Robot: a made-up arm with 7 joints.
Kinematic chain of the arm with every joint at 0, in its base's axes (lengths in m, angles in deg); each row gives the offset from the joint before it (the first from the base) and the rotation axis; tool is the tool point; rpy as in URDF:
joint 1: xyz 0 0 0.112 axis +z
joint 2: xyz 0 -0.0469 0.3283 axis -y
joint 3: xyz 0 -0.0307 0.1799 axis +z
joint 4: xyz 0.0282 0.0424 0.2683 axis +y
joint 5: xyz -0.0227 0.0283 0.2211 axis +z
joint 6: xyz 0 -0.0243 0.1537 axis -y
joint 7: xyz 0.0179 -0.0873 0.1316 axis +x
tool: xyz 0 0 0 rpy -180 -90 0
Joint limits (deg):
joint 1: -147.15..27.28
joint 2: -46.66..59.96
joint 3: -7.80..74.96
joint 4: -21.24..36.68
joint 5: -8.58..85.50
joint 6: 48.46..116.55
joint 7: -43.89..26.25
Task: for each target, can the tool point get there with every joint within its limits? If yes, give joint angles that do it. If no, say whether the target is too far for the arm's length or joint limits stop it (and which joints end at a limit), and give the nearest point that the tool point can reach.
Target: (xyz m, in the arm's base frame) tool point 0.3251 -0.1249 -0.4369
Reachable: no: joint limits stop it (at a limit: joint 2, joint 4, joint 5, joint 6) | nearest point 0.6454 -0.2480 0.6831 | short by 1.171 m
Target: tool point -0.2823 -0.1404 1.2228
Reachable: yes | joints 9.59 40.60 14.38 28.56 72.95 80.01 -22.30
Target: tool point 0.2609 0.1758 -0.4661
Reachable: no: joint limits stop it (at a limit: joint 1, joint 2, joint 3, joint 4, joint 5, joint 6) | nearest point 0.5757 0.4492 0.5776 | short by 1.124 m
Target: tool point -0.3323 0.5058 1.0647
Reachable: yes | joints -71.40 44.22 28.29 9.35 17.02 89.47 13.62
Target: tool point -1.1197 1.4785 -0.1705
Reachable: no: too far | nearest point -0.5198 0.6863 0.6268 | short by 1.274 m
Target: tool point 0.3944 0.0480 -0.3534
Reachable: no: joint limits stop it (at a limit: joint 1, joint 2, joint 3, joint 4, joint 5, joint 6) | nearest point 0.5757 0.4492 0.5776 | short by 1.030 m
